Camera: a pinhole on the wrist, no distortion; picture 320 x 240 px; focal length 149.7 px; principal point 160.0 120.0 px. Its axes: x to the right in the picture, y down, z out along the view. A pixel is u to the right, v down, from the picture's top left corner.
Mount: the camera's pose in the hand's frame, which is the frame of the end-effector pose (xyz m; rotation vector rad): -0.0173 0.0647 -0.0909 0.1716 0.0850 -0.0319
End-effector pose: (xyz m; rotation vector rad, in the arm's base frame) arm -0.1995 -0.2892 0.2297 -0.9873 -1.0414 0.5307
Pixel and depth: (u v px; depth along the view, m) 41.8 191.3 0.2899
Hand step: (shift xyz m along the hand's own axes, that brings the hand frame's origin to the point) -0.2162 0.1564 0.2370
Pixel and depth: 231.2 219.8 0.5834
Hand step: 0.3219 0.3407 0.5234
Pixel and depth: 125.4 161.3 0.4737
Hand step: -0.0825 0.1147 0.4058
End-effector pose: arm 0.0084 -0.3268 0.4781 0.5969 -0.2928 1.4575
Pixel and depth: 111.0 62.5 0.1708
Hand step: -0.0616 -0.0279 0.0706
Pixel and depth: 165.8 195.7 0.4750
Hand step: 0.0492 0.2192 0.4144
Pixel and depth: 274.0 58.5 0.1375
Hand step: 0.0960 -0.0171 0.0254
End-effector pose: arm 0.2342 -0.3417 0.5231 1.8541 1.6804 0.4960
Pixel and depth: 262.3 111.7 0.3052
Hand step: 0.2147 -0.0095 0.1877
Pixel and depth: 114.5 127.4 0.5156
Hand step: -0.1302 0.0050 0.4333
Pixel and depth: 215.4 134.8 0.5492
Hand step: 0.2321 0.0188 0.4397
